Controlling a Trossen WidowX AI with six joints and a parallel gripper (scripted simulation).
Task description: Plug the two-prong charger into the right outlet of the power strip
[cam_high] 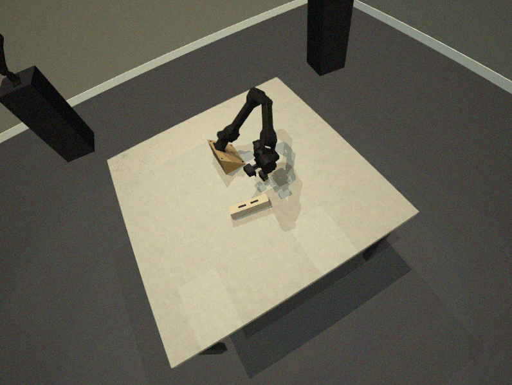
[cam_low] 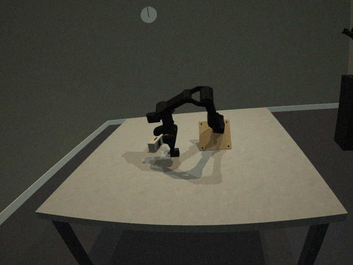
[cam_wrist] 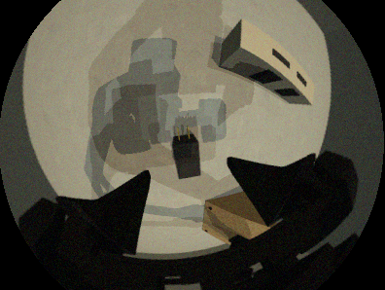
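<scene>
My gripper tip is 3 cm above the black two-prong charger and 1 cm short of it.
</scene>
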